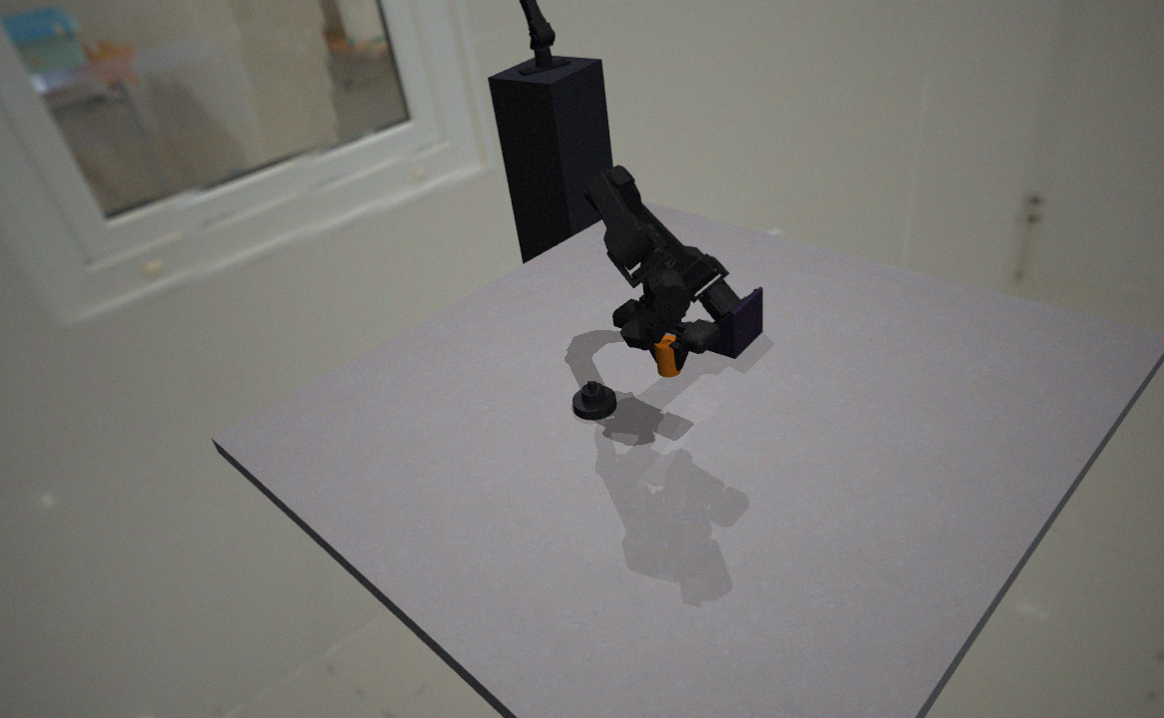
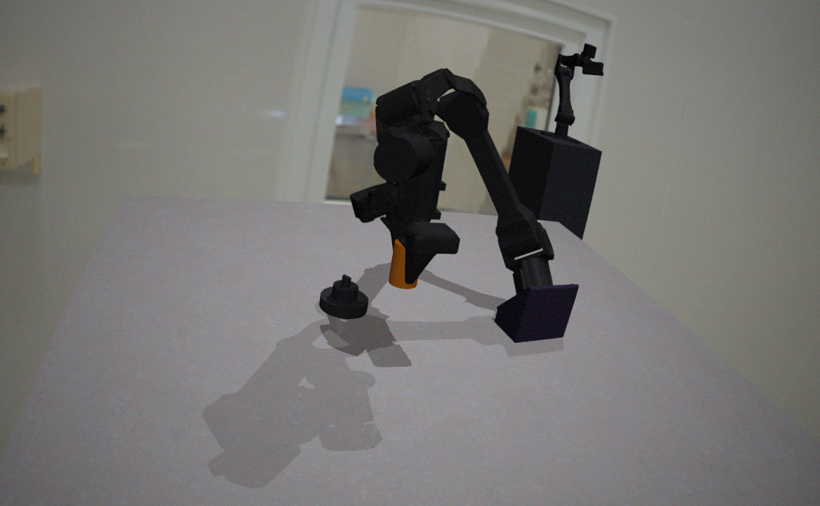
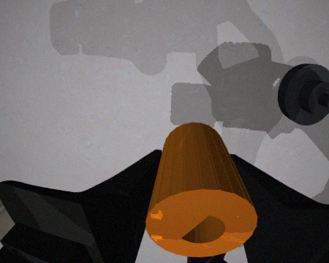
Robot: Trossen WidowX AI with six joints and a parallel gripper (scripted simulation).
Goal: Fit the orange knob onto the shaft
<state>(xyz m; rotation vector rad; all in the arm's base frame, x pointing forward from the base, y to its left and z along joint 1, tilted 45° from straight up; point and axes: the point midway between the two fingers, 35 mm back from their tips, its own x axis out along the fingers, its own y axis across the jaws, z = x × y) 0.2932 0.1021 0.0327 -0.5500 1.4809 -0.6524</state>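
My gripper tip is 20 mm short of the round pedestal, 160 mm to the left of it and 110 mm above it. The rest, counted from my gripper tip: orange knob: 20 mm above.
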